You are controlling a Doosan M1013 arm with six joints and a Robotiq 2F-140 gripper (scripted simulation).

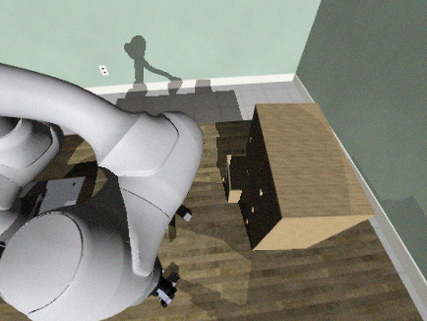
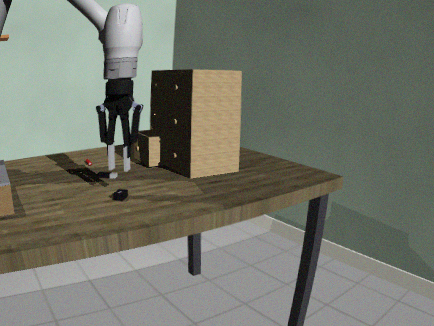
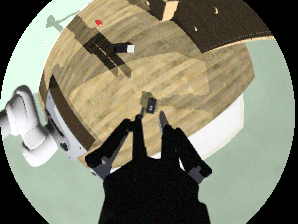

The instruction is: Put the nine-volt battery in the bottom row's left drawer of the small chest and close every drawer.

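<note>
The nine-volt battery lies 10 cm below my hand and 1 cm ahead of it. The rest, counted from my hand: small red object: 40 cm to the left, 10 cm below, 10 cm ahead; small white-and-dark object: 19 cm to the left, 10 cm below, 8 cm ahead.
</note>
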